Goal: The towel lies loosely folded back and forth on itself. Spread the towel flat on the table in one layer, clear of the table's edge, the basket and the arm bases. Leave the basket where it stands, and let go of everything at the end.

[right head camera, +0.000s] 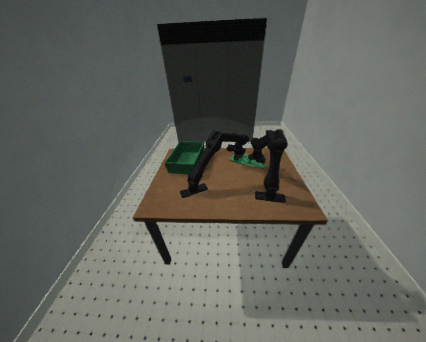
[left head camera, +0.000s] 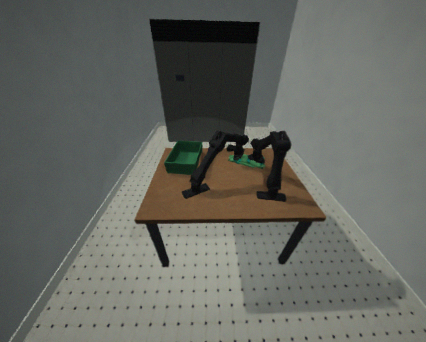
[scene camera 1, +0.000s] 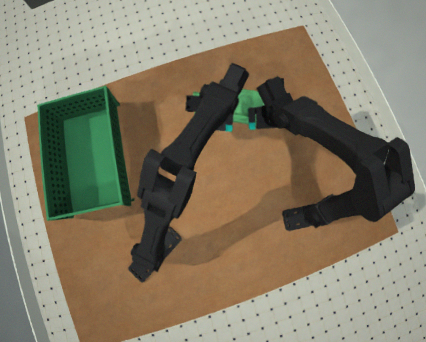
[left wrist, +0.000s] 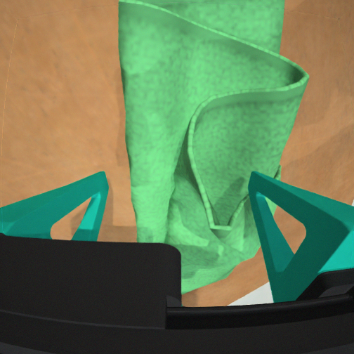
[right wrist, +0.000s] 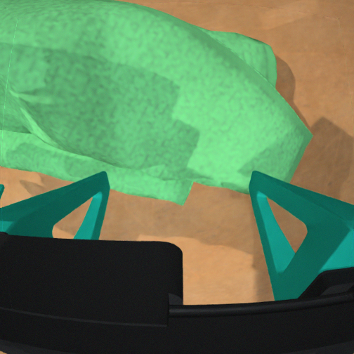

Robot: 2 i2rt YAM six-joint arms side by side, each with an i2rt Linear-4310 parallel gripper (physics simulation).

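The green towel (left head camera: 245,161) (right head camera: 248,161) (scene camera 1: 246,107) (left wrist: 165,90) (right wrist: 125,100) lies in several overlapping layers near the back of the table, partly hidden by both arms. In the left wrist view, a pointed flap is folded over its upper layer; in the right wrist view, a lower layer's corner sticks out below the bulging upper one. My left gripper (left wrist: 177,179) is open above one end, its fingertips on either side of the flap. My right gripper (right wrist: 178,178) is open at the towel's other end, one fingertip overlapping its edge in the view. Neither holds cloth.
The green basket (left head camera: 180,167) (right head camera: 181,166) (scene camera 1: 120,165) stands at the left of the table (scene camera 1: 225,280). The left arm base (scene camera 1: 172,240) and right arm base (scene camera 1: 295,219) are nearer the front. The table's back edge runs behind the towel. The two wrists are close together.
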